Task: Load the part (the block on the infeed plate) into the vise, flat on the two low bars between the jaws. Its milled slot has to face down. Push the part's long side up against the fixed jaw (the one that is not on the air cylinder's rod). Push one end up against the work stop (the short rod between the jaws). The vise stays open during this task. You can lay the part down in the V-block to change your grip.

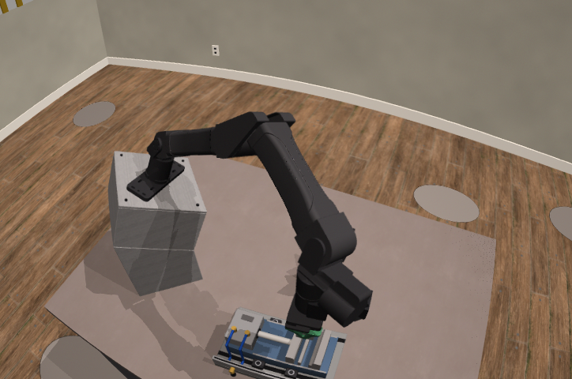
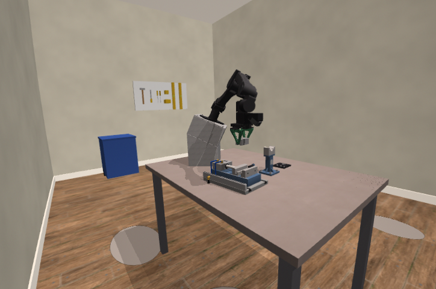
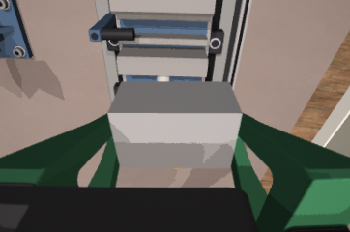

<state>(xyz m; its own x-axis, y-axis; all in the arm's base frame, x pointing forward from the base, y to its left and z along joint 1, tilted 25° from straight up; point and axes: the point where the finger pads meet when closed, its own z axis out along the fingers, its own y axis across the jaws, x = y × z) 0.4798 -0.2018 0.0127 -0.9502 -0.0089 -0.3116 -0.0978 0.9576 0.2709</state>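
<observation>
My hand is right at the part. The rest, counted from my hand: work stop rod 6 cm to the left, 14 cm below; then air cylinder 16 cm behind, 15 cm below; then piston rod 8 cm behind, 1 cm to the left, 15 cm below.
</observation>
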